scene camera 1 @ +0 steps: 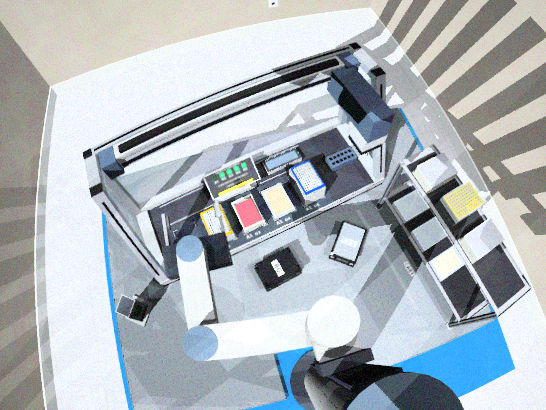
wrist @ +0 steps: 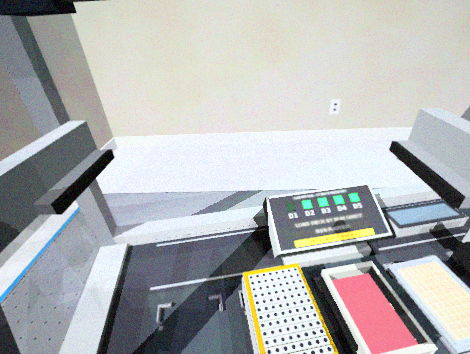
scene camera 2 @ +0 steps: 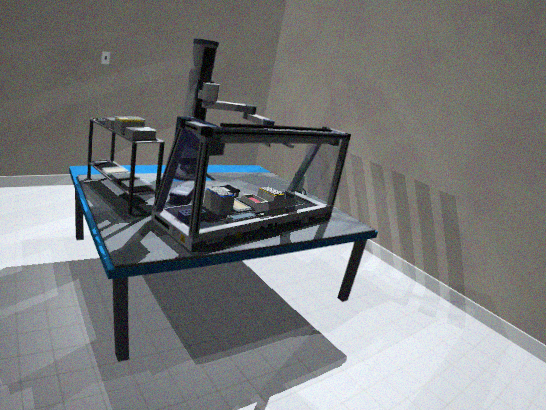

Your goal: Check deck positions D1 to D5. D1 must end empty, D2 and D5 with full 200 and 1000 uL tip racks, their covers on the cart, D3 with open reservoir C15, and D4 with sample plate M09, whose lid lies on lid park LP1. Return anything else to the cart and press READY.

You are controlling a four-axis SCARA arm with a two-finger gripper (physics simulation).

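Places are measured from the arm's base along level axes (x ahead, y left, z up), in millimetres.
Pixels of known places: gripper, fingertip midpoint: [scene camera 1: 189, 208] [wrist: 247, 133] [scene camera 2: 281, 145].
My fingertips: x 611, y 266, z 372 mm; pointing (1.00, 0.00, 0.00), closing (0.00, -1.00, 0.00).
Note:
For each thing: its top centre in the pictures, then the offset to it from my fingertips. "spot": a spot on its surface instead.
- yellow-rimmed tip rack at its top centre: [wrist: 285, 308] [scene camera 1: 215, 222] [scene camera 2: 271, 190] 43 mm ahead, 42 mm right, 246 mm down
- open red-filled reservoir at its top centre: [wrist: 372, 304] [scene camera 1: 247, 211] [scene camera 2: 254, 198] 66 mm ahead, 163 mm right, 279 mm down
- cream-welled plate at its top centre: [wrist: 446, 293] [scene camera 1: 277, 199] 89 mm ahead, 285 mm right, 296 mm down
- clear lid at a spot on its surface: [wrist: 425, 214] [scene camera 1: 282, 160] spot: 248 mm ahead, 350 mm right, 288 mm down
- panel at a spot on its surface: [wrist: 327, 220] [scene camera 1: 232, 180] spot: 195 mm ahead, 136 mm right, 247 mm down
- yellow bar at a spot on its surface: [wrist: 334, 238] spot: 168 mm ahead, 142 mm right, 263 mm down
- yellow rack at its top centre: [scene camera 1: 465, 198] [scene camera 2: 130, 118] 225 mm back, 791 mm right, 62 mm up
- pale plate at its top centre: [scene camera 1: 448, 262] [scene camera 2: 115, 169] 353 mm back, 817 mm right, 242 mm down
- black labelled box at its top centre: [scene camera 1: 277, 267] [scene camera 2: 225, 188] 164 mm back, 215 mm right, 303 mm down
- white-topped box at its top centre: [scene camera 1: 349, 241] 144 mm back, 494 mm right, 301 mm down
- dark-blue head at a spot on its surface: [scene camera 1: 362, 102] spot: 137 mm ahead, 576 mm right, 128 mm up
My gripper [scene camera 1: 191, 220] [wrist: 247, 133] is open and empty, above the deck's left part; its fingers frame the wrist view. Position D1 [wrist: 191, 306] shows bare corner marks. A yellow-rimmed tip rack [scene camera 1: 212, 223] [wrist: 287, 312] stands on D2, the open red-filled reservoir [scene camera 1: 248, 214] [wrist: 374, 310] on D3, a cream-welled plate [scene camera 1: 278, 201] [wrist: 437, 295] on D4, and a blue-rimmed tip rack [scene camera 1: 308, 181] [scene camera 2: 219, 201] on D5. A clear lid [scene camera 1: 282, 160] [wrist: 425, 214] lies behind D4. The panel [scene camera 1: 231, 178] [wrist: 327, 220] shows D1 dark and D2 to D5 green, above a yellow bar [wrist: 334, 238].
The cart at the right carries a yellow rack [scene camera 1: 462, 200], translucent covers [scene camera 1: 410, 206] and a pale plate [scene camera 1: 446, 263]. A black labelled box [scene camera 1: 266, 273] and a white-topped box [scene camera 1: 348, 242] lie before the deck. A dark-blue head [scene camera 1: 362, 102] hangs at the enclosure's right end.

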